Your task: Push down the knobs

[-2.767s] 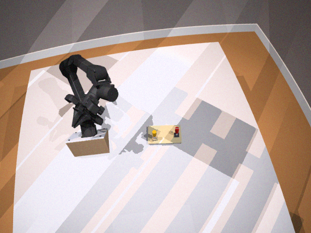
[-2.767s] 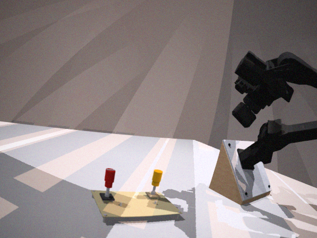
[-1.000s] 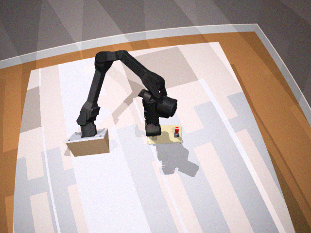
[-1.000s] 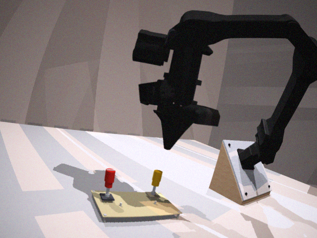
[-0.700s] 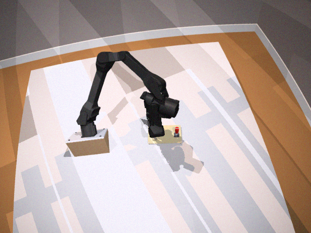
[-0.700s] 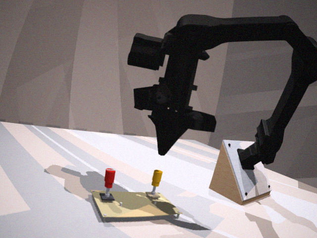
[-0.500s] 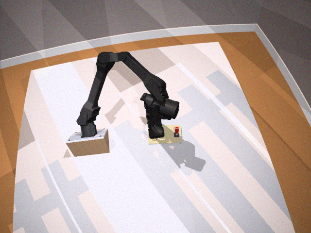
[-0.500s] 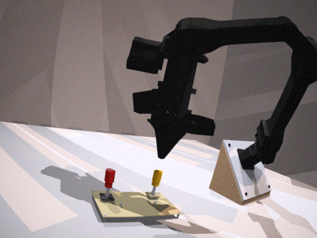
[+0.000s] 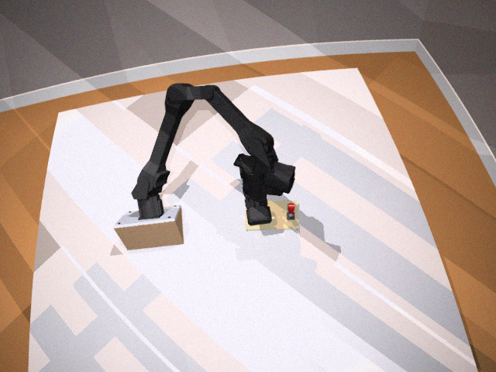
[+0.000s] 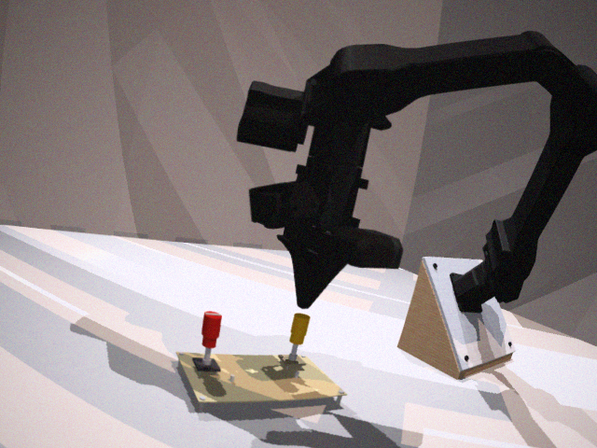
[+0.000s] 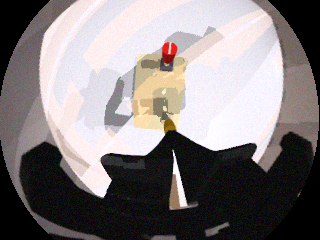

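The yellow knob lies 30 mm below my gripper tip. Also, from my gripper tip: red knob (100 mm ahead, 10 mm to the left, 20 mm below).
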